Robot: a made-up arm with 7 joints. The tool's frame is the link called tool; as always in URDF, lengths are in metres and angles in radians.
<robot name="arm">
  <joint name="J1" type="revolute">
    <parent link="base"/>
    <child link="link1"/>
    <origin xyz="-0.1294 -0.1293 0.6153"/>
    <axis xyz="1 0 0"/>
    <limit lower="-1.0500" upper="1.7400"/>
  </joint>
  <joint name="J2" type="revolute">
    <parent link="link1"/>
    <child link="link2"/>
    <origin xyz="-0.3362 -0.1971 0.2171"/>
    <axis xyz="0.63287 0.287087 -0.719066"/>
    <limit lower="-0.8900" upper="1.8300"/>
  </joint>
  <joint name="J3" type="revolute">
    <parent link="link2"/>
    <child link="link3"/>
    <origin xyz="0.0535 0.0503 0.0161"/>
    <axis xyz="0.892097 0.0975 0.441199"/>
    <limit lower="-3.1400" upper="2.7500"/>
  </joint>
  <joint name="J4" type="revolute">
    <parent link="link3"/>
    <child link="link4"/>
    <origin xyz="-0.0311 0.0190 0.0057"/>
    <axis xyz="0 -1 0"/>
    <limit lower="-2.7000" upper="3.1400"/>
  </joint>
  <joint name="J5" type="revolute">
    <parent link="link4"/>
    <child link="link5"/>
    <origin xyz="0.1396 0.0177 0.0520"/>
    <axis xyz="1 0 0"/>
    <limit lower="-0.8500" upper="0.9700"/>
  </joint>
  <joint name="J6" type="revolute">
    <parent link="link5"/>
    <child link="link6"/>
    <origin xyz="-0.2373 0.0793 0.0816"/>
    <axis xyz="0 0 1"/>
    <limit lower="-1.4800" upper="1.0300"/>
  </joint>
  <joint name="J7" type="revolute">
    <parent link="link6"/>
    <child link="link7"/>
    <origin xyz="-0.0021 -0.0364 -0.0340"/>
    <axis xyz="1 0 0"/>
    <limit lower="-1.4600" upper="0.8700"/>
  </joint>
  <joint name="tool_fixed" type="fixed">
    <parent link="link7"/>
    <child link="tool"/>
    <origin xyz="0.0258 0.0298 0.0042"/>
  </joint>
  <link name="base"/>
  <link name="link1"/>
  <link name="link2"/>
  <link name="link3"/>
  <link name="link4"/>
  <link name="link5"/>
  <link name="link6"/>
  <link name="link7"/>
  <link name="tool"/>
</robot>
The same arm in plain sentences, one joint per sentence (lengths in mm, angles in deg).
The arm has seven revolute joints in a row. What follows holds with every joint at zero, and every direction is one of the base frame's.
The first joint sits 129.4 mm along -x and 129.3 mm along -y and 615.3 mm along +z from the base frame's origin and rotates about +x, from -60.16 to 99.69 deg.
The second joint sits 336.2 mm along -x and 197.1 mm along -y and 217.1 mm along +z from the first joint and rotates about the direction (0.63287, 0.287087, -0.719066), from -50.99 to 104.85 deg.
The third joint sits 53.5 mm along +x and 50.3 mm along +y and 16.1 mm along +z from the second joint and rotates about the direction (0.892097, 0.0975, 0.441199), from -179.91 to 157.56 deg.
The fourth joint sits 31.1 mm along -x and 19 mm along +y and 5.7 mm along +z from the third joint and rotates about -y, from -154.7 to 179.91 deg.
The fifth joint sits 139.6 mm along +x and 17.7 mm along +y and 52 mm along +z from the fourth joint and rotates about +x, from -48.7 to 55.58 deg.
The sixth joint sits 237.3 mm along -x and 79.3 mm along +y and 81.6 mm along +z from the fifth joint and rotates about +z, from -84.8 to 59.01 deg.
The seventh joint sits 2.1 mm along -x and 36.4 mm along -y and 34 mm along -z from the sixth joint and rotates about +x, from -83.65 to 49.85 deg.
The tool frame, which is the frame that the pose is given for, sits 25.8 mm along +x and 29.8 mm along +y and 4.2 mm along +z from the seventh joint; its axes are parallel to the base frame's.

